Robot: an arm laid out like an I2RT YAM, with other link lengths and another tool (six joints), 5 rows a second.
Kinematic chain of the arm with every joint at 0, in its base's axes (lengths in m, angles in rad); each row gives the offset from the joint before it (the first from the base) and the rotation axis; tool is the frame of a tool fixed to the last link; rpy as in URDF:
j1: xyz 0 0 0.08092 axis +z
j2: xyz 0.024 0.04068 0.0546 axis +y
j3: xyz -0.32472 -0.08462 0 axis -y
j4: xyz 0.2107 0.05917 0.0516 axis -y
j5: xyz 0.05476 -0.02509 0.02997 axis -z
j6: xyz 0.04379 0 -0.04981 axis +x
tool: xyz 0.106 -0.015 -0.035 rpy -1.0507 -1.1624 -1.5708
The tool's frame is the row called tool.
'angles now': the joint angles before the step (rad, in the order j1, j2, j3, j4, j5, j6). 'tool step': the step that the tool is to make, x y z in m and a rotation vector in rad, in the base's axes. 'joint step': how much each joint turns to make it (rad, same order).
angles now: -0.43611, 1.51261, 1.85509, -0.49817, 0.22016, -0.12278
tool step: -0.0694, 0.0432, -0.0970, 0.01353, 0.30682, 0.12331
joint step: 0.01289, -0.24715, -0.45205, -0.05395, -0.07345, -0.14382
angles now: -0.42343, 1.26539, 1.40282, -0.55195, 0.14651, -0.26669
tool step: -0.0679, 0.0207, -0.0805, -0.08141, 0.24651, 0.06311
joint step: 0.00036, -0.19985, -0.37190, 0.01007, 0.02827, -0.18632
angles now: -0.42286, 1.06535, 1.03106, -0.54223, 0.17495, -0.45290
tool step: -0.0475, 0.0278, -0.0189, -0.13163, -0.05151, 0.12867
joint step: 0.00287, -0.28025, -0.21195, 0.05437, -0.06077, -0.14965
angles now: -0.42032, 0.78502, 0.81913, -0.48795, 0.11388, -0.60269
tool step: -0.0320, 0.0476, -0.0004, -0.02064, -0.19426, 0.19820
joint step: 0.00540, -0.29595, -0.06741, -0.04182, -0.20127, -0.01191
